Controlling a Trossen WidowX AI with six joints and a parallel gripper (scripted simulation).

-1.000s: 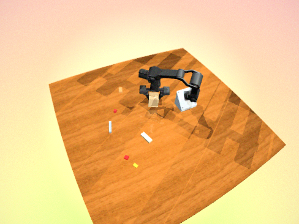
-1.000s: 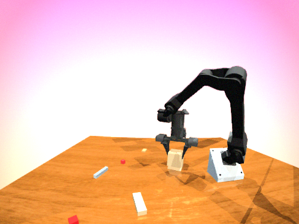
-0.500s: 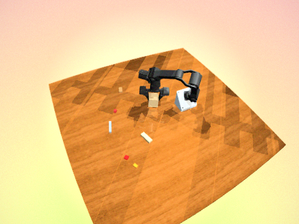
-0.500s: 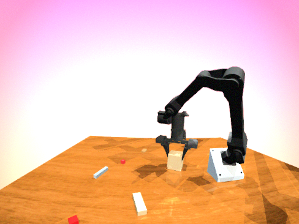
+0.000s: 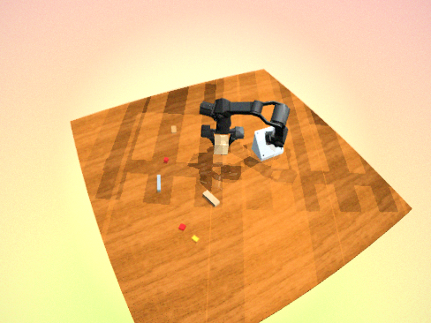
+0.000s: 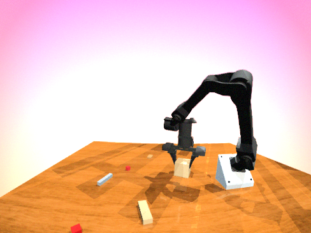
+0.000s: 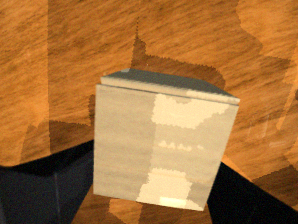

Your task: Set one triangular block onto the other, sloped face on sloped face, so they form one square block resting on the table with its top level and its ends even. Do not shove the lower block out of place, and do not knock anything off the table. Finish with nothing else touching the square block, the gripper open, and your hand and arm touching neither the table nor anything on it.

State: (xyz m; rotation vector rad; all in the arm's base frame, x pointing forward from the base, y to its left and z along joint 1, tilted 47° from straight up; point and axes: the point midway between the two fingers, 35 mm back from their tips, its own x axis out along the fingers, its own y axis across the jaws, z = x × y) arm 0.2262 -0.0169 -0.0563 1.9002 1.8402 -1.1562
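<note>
The tan triangular block lies 10 mm above my gripper tip. Round my gripper tip: yellow cube: 250 mm ahead, 390 mm to the left, 40 mm below; cream bar: 140 mm ahead, 240 mm to the left, 30 mm below.
</note>
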